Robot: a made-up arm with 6 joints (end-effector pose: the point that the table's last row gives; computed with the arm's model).
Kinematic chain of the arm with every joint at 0, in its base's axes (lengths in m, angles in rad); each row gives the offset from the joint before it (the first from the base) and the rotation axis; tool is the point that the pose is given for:
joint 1: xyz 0 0 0.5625 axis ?
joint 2: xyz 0 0 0 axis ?
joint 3: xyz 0 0 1.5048 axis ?
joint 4: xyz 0 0 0 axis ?
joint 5: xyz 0.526 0 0 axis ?
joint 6: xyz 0 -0.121 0 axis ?
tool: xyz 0 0 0
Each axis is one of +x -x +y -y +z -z.
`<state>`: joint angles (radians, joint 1 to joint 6).
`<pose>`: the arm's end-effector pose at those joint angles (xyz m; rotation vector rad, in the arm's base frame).
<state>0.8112 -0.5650 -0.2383 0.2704 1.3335 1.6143</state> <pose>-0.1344 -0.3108 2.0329 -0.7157 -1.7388 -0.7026</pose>
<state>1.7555 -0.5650 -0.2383 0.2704 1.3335 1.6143</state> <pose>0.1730 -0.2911 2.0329 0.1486 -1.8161 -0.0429</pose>
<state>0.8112 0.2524 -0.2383 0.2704 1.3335 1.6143</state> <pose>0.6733 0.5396 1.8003 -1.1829 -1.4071 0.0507</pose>
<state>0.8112 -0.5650 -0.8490 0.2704 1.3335 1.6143</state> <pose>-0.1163 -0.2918 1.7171 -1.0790 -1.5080 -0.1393</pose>
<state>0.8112 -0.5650 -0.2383 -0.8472 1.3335 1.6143</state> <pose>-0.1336 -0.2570 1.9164 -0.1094 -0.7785 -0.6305</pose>
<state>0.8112 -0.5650 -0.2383 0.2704 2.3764 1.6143</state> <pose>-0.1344 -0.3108 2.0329 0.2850 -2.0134 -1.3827</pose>
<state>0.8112 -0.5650 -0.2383 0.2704 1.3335 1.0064</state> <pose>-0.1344 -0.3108 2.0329 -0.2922 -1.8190 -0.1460</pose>
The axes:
joint 1: +z
joint 2: +y
joint 3: -y
joint 4: -x
joint 5: -y
joint 6: -x

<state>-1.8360 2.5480 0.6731 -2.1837 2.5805 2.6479</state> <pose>-0.0874 -0.5874 -1.1571 -0.4214 -1.9917 -0.3255</pose>
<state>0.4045 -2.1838 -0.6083 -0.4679 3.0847 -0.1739</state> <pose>-1.0411 -0.5632 0.2230 -0.5724 1.5457 0.5272</pose>
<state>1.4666 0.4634 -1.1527 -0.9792 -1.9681 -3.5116</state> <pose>0.1242 0.5385 1.3877 -0.4131 -0.6538 -2.4879</pose>
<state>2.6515 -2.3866 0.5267 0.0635 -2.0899 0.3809</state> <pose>1.4202 -0.6208 -0.4218 0.9017 -0.6293 2.2556</pose>
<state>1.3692 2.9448 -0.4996 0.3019 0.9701 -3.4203</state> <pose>0.0694 -0.2373 -0.7907 0.5947 0.4542 -1.9754</pose>
